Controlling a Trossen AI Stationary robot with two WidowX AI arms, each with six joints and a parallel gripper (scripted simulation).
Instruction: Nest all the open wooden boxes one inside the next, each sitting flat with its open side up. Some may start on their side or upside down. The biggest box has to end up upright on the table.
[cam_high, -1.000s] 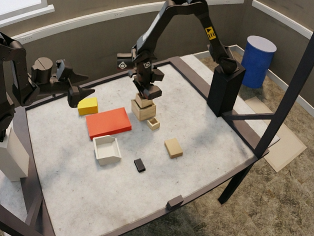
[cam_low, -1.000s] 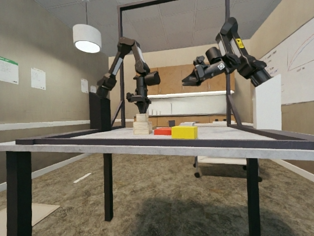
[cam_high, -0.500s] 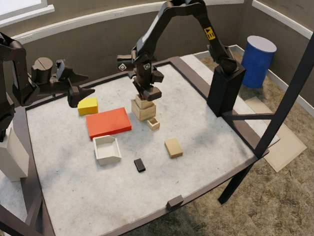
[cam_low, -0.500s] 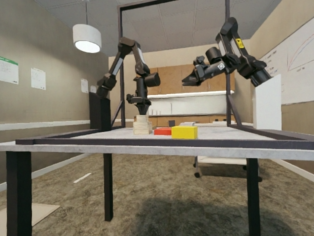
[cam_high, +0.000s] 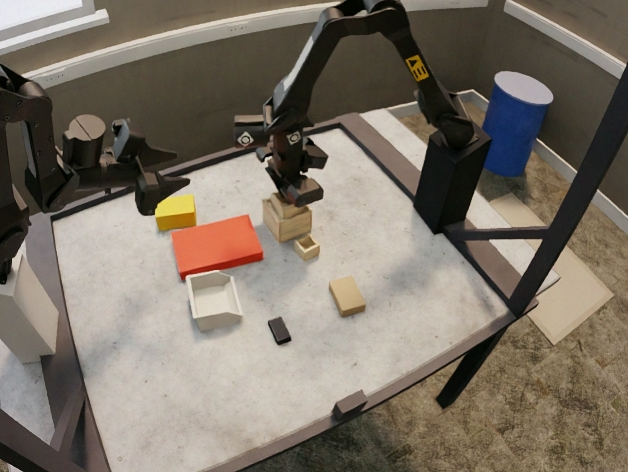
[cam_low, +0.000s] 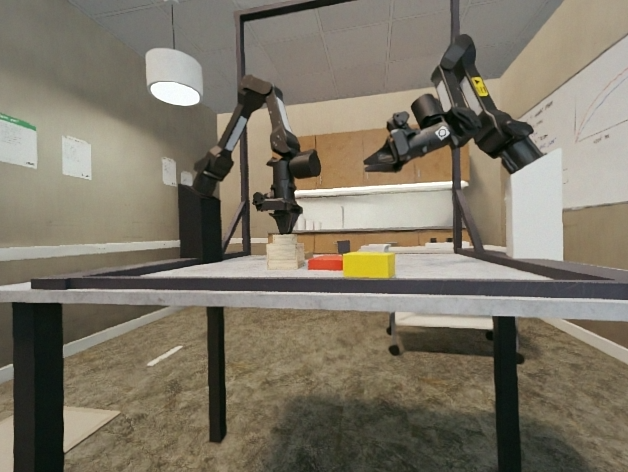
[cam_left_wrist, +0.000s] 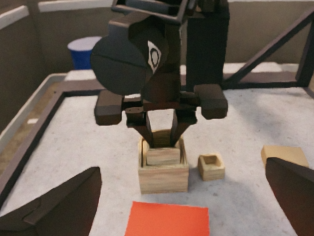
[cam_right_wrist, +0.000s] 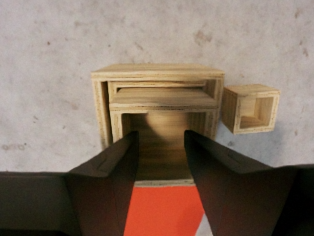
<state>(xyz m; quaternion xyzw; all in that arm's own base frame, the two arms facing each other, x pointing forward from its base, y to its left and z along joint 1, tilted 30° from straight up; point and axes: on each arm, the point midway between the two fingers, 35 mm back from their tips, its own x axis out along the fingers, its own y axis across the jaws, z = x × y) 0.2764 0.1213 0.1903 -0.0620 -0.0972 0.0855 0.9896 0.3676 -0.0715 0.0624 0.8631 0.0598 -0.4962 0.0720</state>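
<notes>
Now: right hand 90 mm above the biggest wooden box. The rest, counted from my right hand: smallest box: 90 mm behind, 10 mm to the right, 100 mm below; then tan block: 230 mm behind, 30 mm to the right, 100 mm below; then flat block: 10 mm behind, 170 mm to the left, 90 mm below.
</notes>
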